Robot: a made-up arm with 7 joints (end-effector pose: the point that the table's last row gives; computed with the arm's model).
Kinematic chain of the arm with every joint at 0, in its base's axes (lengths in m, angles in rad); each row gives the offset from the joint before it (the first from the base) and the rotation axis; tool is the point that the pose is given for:
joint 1: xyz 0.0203 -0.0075 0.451 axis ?
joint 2: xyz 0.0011 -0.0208 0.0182 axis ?
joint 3: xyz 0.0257 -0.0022 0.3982 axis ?
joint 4: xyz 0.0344 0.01 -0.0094 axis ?
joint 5: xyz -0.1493 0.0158 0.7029 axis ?
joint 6: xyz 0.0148 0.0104 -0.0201 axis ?
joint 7: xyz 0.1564 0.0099 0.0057 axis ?
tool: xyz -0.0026 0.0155 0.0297
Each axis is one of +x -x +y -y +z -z.
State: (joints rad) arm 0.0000 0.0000 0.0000 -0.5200 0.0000 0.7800 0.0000
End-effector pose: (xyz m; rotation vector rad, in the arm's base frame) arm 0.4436 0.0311 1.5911 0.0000 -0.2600 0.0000
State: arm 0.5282 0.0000 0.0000 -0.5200 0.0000 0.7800 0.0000
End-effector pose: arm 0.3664 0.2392 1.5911 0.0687 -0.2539 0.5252
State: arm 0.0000 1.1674 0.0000 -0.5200 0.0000 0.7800 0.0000
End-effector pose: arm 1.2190 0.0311 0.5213 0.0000 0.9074 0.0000
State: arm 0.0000 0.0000 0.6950 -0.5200 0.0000 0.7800 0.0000
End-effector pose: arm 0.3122 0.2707 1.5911 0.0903 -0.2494 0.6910
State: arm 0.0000 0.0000 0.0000 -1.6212 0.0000 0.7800 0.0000
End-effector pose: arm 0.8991 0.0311 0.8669 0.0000 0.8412 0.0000
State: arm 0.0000 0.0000 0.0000 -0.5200 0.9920 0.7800 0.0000
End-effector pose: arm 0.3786 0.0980 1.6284 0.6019 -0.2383 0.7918
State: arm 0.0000 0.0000 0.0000 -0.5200 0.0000 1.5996 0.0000
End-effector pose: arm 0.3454 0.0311 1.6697 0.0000 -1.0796 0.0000
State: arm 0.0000 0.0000 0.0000 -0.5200 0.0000 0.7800 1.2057
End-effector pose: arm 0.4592 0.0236 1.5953 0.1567 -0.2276 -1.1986
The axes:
joint 1: +z
joint 2: +y
joint 3: +z
joint 4: -y
joint 5: +z
joint 6: -y
joint 7: -z

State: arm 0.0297 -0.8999 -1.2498 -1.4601 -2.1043 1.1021 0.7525
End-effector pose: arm -0.2874 -0.8678 1.0636 -1.3326 0.6499 -2.3334
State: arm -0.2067 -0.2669 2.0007 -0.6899 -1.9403 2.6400 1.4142
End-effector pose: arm -0.4596 0.4173 1.3534 1.2970 -2.3252 0.6176
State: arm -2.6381 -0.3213 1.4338 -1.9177 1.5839 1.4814 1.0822
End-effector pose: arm 0.4060 -0.7882 0.7630 1.6334 0.2311 -2.0867
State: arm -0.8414 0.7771 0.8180 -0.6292 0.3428 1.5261 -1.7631
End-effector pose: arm 0.8961 -0.5645 1.1082 0.2464 -0.9899 1.4333
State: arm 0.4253 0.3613 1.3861 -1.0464 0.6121 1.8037 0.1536
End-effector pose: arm 0.1901 0.7416 1.3519 1.2164 0.4549 1.3838
